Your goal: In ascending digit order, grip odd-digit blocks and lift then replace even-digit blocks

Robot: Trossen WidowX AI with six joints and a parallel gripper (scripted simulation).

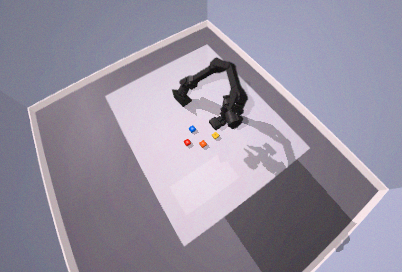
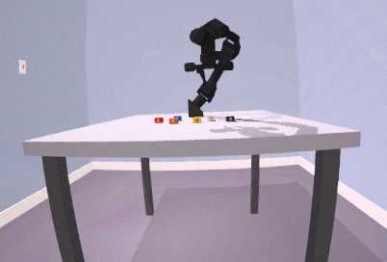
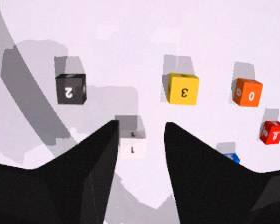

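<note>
The yellow block is 120 mm below my gripper tip, 50 mm to the right of it and 10 mm behind it. From my gripper tip the other things lie so: white block (120 mm below, 90 mm behind, 10 mm to the right); black block (120 mm below, 80 mm to the left, 20 mm behind); orange block (150 mm to the right, 120 mm below).
</note>
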